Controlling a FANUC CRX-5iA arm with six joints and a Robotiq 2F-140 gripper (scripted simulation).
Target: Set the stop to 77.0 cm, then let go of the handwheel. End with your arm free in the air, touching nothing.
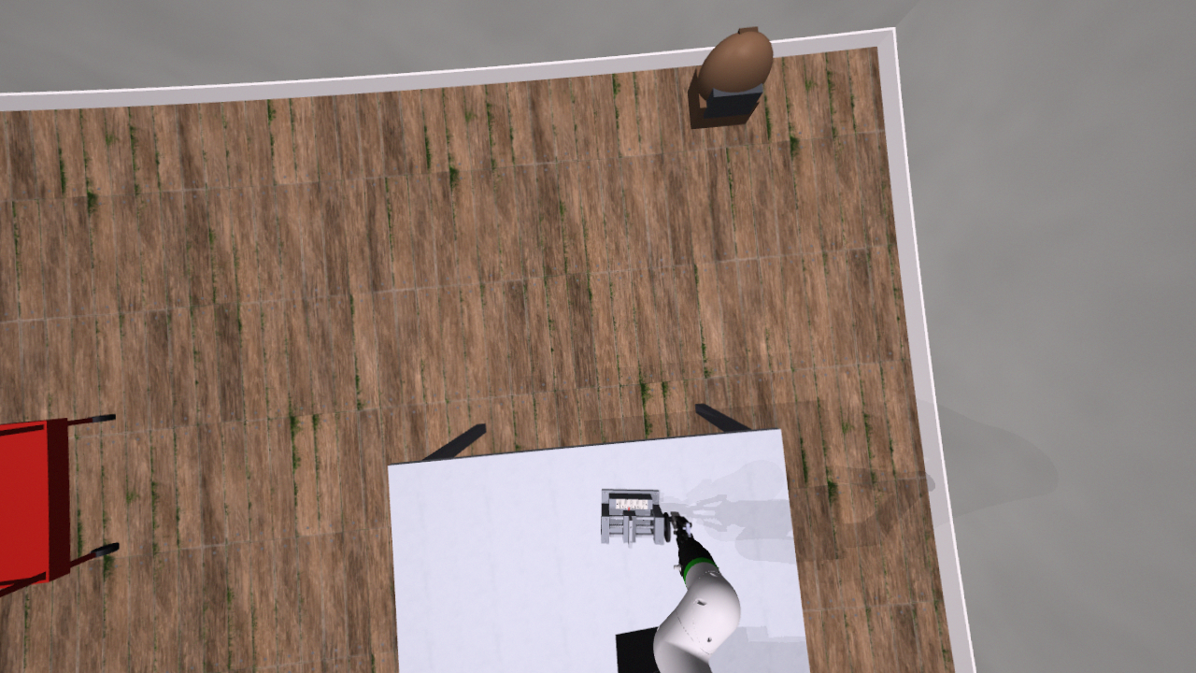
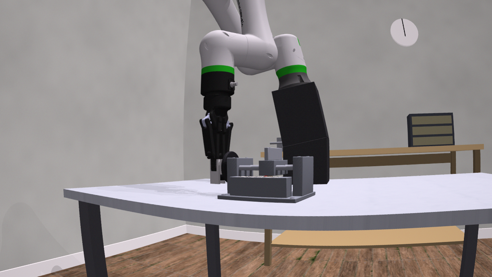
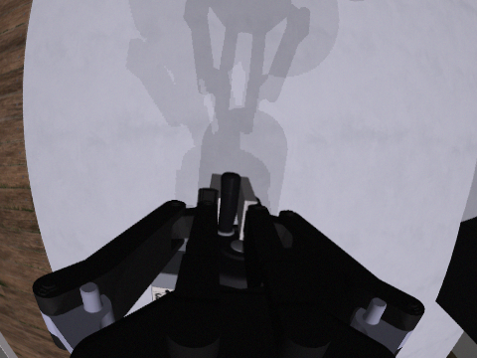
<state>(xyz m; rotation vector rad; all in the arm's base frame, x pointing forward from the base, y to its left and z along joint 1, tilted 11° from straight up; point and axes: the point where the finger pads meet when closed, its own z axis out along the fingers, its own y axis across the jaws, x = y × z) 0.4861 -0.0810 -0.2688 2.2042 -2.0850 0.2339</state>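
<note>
Now: the handwheel 20 mm to the left of my hand and 10 mm below it. Round my hand: crank handle 20 mm below; stop carriage 10 mm behind, 160 mm to the left, 30 mm above.
</note>
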